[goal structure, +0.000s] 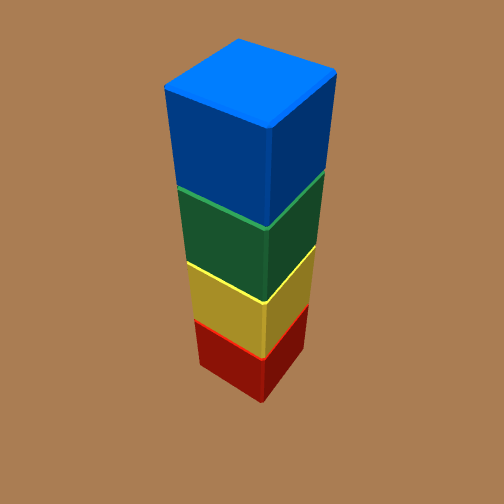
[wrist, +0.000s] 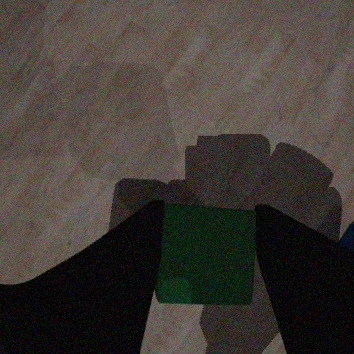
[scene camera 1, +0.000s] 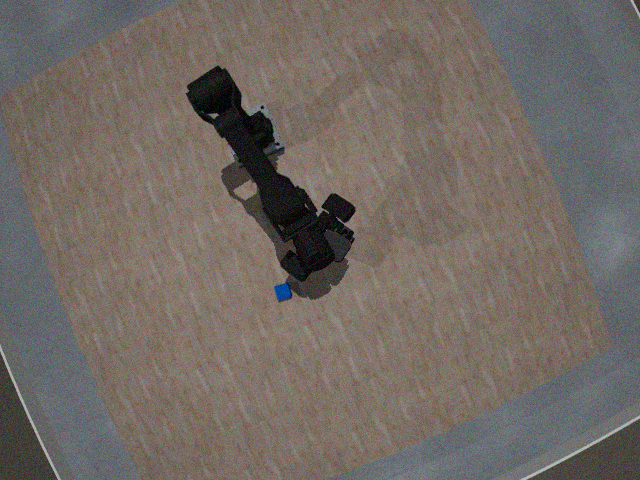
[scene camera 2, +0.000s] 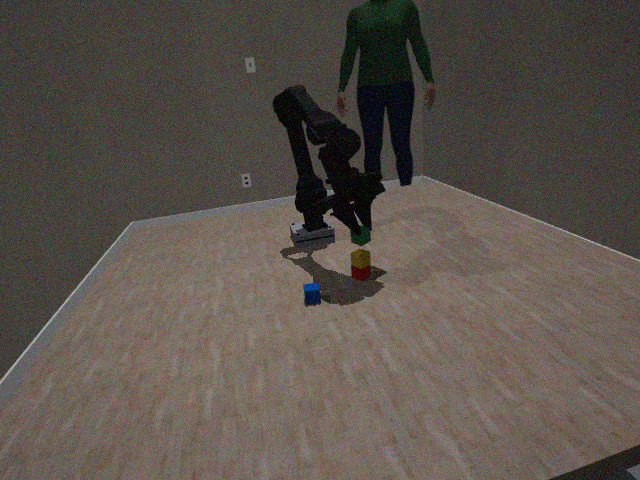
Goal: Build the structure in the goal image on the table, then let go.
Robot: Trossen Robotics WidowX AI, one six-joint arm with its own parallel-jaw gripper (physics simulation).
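My gripper is shut on the green cube, with one finger on each side of it. In scene view 2 the green cube is above the yellow cube, with a small gap between them. The yellow cube sits on the red cube, which stands on the table. The blue cube stands apart on the table; a corner of it shows at the right edge of the wrist view. The yellow and red cubes are hidden in scene view 1 and the wrist view.
The black arm reaches from its pale base over the wood-patterned table. Its shadow lies around the stack. A person in a green top stands behind, by the wall.
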